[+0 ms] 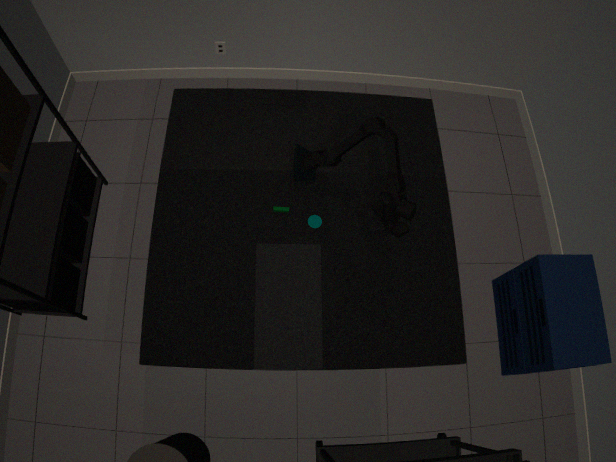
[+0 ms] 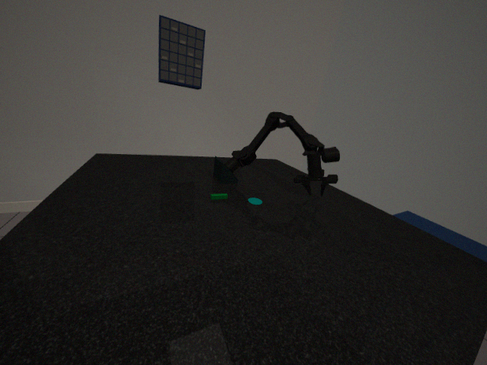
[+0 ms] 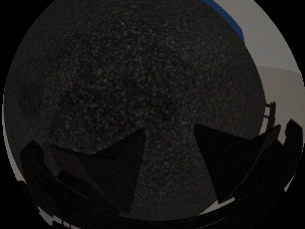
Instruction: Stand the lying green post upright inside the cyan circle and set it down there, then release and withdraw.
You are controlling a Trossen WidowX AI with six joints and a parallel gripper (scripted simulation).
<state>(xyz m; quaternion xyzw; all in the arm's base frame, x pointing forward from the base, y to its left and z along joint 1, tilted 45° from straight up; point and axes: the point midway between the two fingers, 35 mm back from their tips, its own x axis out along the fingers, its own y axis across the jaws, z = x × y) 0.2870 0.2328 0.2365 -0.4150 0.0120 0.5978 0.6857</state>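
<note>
My gripper tip is now 100 mm past the green post, 450 mm to the left of it and 10 mm above it. From my gripper tip the other things lie so: cyan circle (50 mm behind, 310 mm to the right, 20 mm below).
</note>
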